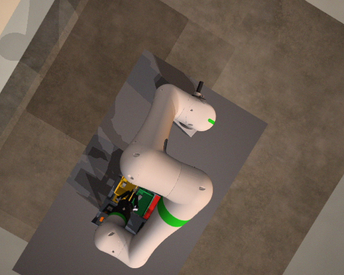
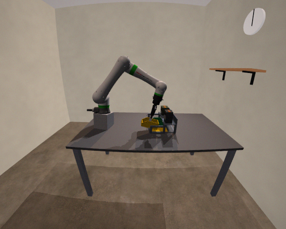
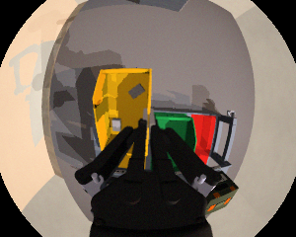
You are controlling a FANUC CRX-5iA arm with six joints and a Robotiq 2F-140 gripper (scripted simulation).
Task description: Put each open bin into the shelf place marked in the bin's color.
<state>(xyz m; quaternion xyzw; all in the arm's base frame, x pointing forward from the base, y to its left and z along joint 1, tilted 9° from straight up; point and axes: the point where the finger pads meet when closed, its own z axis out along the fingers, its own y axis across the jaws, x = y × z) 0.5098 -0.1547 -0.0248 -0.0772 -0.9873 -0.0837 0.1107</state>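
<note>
Now: hand 50 mm to the left of the yellow bin, 40 mm above it and 20 mm past it. Also, from my hand: green bin (90 mm ahead, 80 mm below, 50 mm to the left); yellow-marked place (110 mm below, 80 mm ahead, 60 mm to the right); red mark (160 mm to the left, 110 mm below, 110 mm ahead).
</note>
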